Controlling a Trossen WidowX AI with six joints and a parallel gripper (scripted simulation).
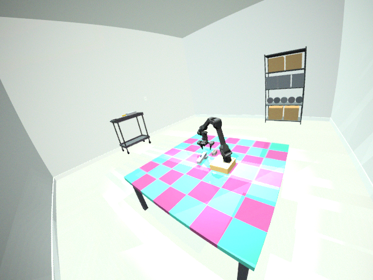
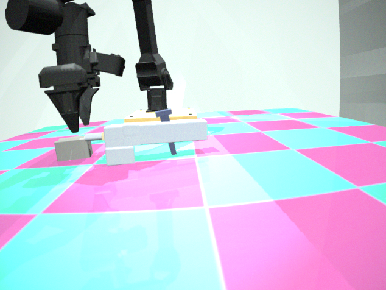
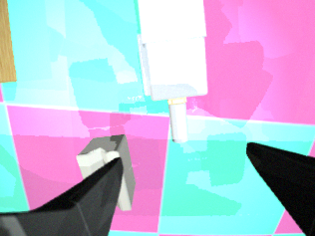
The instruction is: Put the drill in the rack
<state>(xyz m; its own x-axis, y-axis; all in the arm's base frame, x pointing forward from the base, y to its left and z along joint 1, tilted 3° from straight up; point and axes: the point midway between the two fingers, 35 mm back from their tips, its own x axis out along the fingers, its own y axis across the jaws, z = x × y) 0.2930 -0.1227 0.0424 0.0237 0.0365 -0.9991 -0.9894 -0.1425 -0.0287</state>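
My gripper tip is now 10 mm past the drill, 70 mm to the right of it and 20 mm above it. The rest, counted from my gripper tip: blue t-shaped key: 20 mm behind, 150 mm to the left, 20 mm below; then small grey block: 70 mm behind, 50 mm to the right, 50 mm below; then white housing block: 20 mm behind, 120 mm to the left, 30 mm below.
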